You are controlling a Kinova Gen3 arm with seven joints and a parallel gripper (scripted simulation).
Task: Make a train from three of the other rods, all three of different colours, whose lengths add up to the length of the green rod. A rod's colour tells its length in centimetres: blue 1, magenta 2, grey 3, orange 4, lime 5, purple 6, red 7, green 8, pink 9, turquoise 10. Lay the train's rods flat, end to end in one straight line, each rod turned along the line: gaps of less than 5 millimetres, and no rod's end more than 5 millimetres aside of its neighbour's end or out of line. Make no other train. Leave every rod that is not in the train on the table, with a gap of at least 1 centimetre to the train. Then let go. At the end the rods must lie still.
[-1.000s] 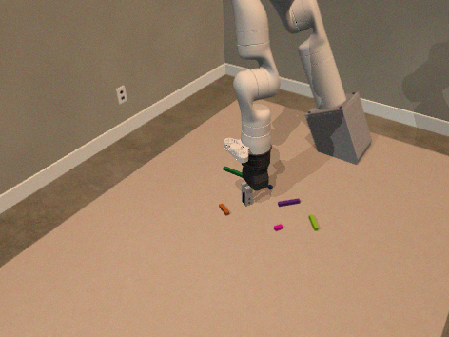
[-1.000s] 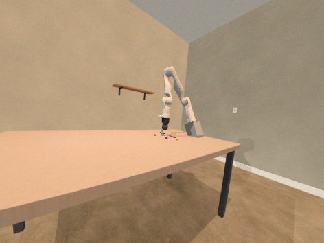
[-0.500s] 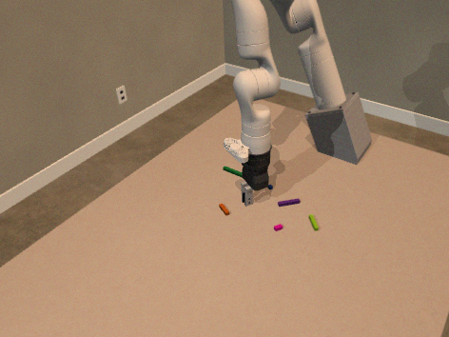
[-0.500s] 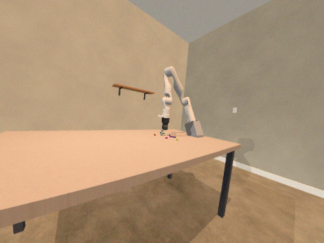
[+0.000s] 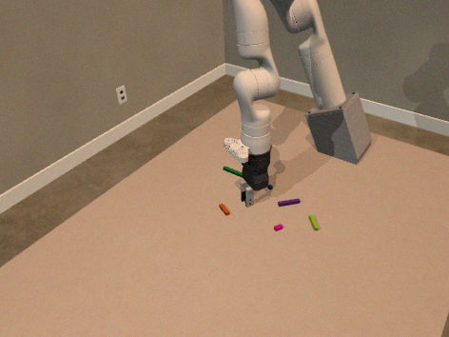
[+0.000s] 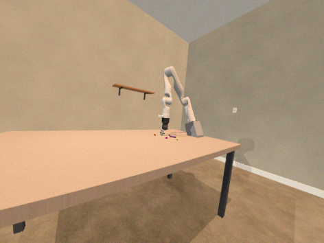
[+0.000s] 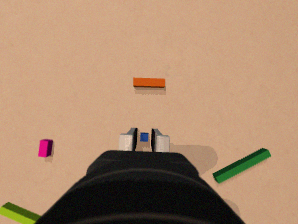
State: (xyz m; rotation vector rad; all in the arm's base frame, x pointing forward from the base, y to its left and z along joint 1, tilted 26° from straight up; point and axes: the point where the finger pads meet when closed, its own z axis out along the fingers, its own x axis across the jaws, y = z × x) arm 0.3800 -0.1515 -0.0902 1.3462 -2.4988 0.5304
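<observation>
The magenta rod lies 5 cm ahead of my hand, 12 cm to the left of it and 1 cm below it. Also, from my hand: green rod (10 cm behind, 9 cm to the right, 1 cm below); orange rod (6 cm ahead, 4 cm to the right, 1 cm below); purple rod (5 cm behind, 10 cm to the left, 1 cm below).
</observation>
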